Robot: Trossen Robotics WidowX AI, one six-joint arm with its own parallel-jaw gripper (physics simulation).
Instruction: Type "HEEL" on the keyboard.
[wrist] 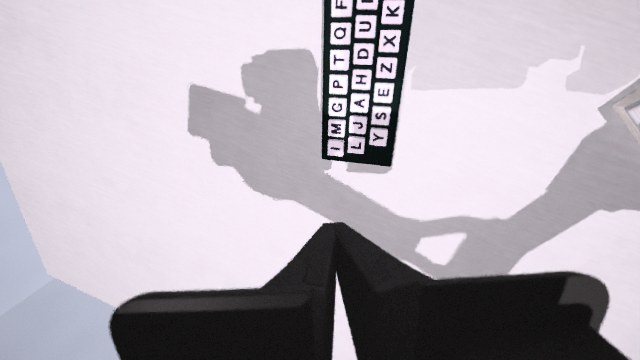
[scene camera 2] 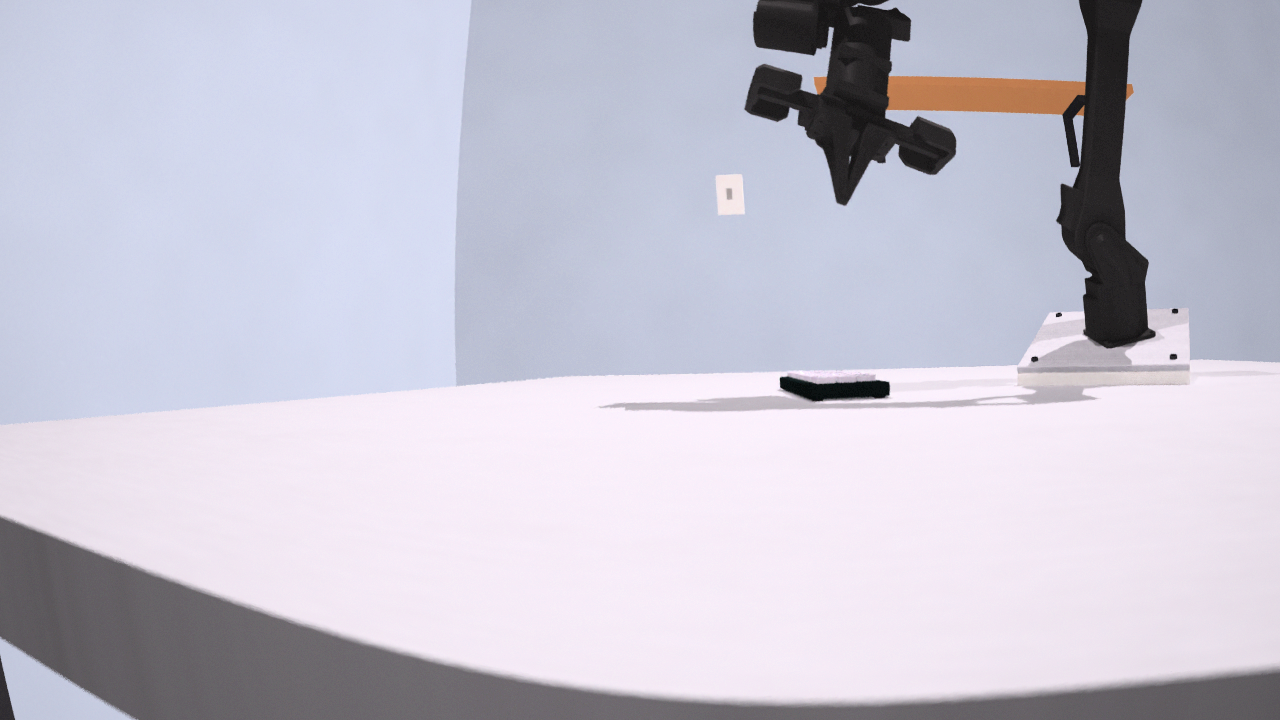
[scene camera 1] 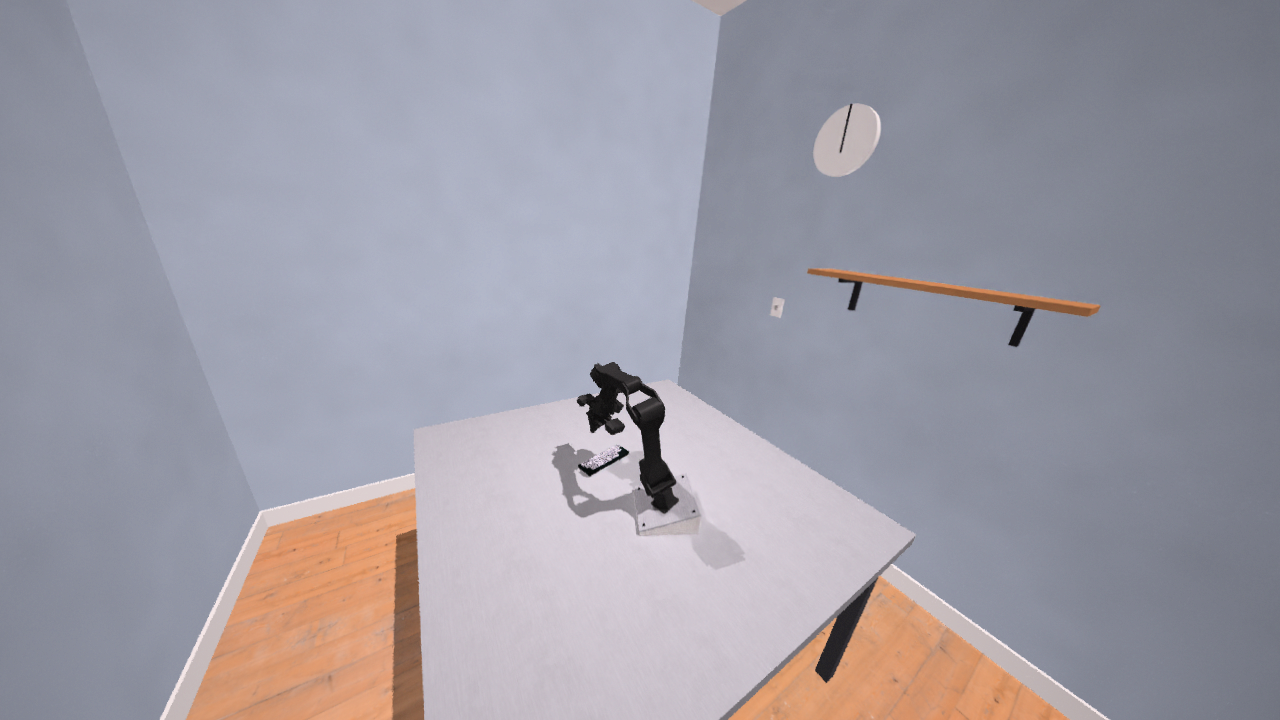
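Seen in the pictures: gripper, fingertip midpoint: (wrist: 333, 232) (scene camera 2: 842, 203) (scene camera 1: 592, 432); arm's base, link origin: (scene camera 2: 1118, 334) (scene camera 1: 665, 502).
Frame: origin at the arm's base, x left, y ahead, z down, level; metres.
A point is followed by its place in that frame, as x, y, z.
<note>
The keyboard (scene camera 1: 604, 460) {0.019, 0.305, 0.028} (scene camera 2: 834, 388) {0.105, 0.324, 0.037} (wrist: 325, 100) {0.051, 0.348, 0.033} is a dark green-black board with white lettered keys and lies flat on the table. In the wrist view the H key (wrist: 361, 79) {0.028, 0.320, 0.028} is in the middle row, the E key (wrist: 383, 92) {0.035, 0.300, 0.028} in the right row and the L key (wrist: 356, 145) {0.084, 0.312, 0.028} at the near end of the middle row. The far end of the keyboard is cut off there. My gripper (scene camera 2: 842, 202) {0.074, 0.307, -0.109} (wrist: 333, 232) {0.074, 0.307, -0.109} is shut and empty. It hangs well above the keyboard, touching no key, with its tips below the keyboard's near end in the wrist view.
The light table (scene camera 1: 519, 617) {0.472, -0.038, 0.046} (scene camera 2: 626, 555) {0.543, 0.390, 0.046} bears the keyboard and the arm's white base plate (scene camera 1: 666, 523) {0.051, -0.061, 0.004} (scene camera 2: 1056, 349) {-0.004, 0.079, 0.013}. The arm's shadow falls beside the keyboard. A wooden shelf (scene camera 1: 953, 291) (scene camera 2: 984, 94) and a round clock (scene camera 1: 859, 143) are on the wall.
</note>
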